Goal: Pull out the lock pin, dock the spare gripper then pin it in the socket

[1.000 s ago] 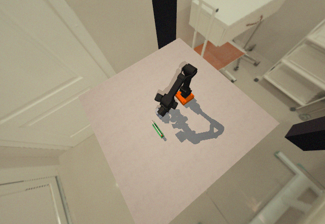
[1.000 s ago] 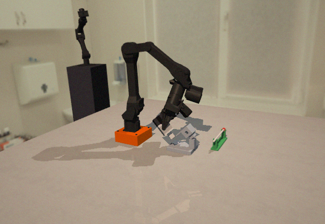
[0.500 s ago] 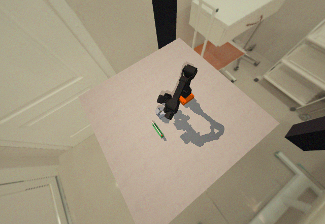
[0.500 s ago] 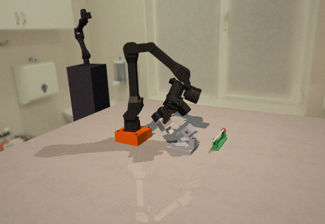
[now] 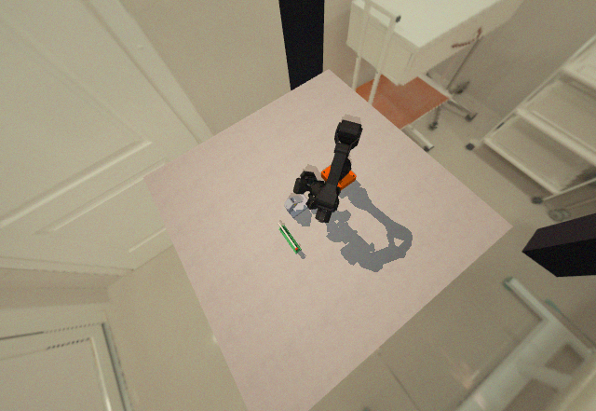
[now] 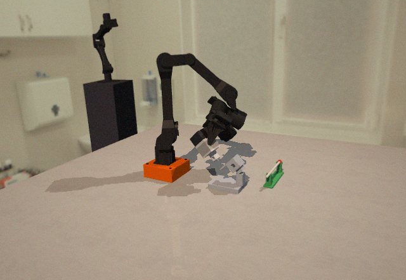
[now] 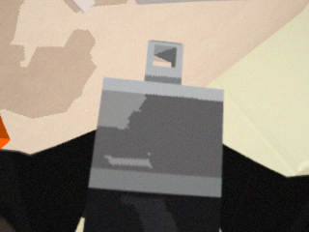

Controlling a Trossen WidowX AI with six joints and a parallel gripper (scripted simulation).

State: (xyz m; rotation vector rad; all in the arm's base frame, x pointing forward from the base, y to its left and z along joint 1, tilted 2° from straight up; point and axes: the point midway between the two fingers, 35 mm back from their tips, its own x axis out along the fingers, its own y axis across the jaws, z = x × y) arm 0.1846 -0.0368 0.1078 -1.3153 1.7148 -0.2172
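The green stand lies 21 cm ahead of my gripper tip, 12 cm to the left of it and 11 cm below it. The rest, counted from my gripper tip: grey mount 9 cm ahead, 3 cm to the left, 8 cm below; then spare gripper 1 cm to the left.
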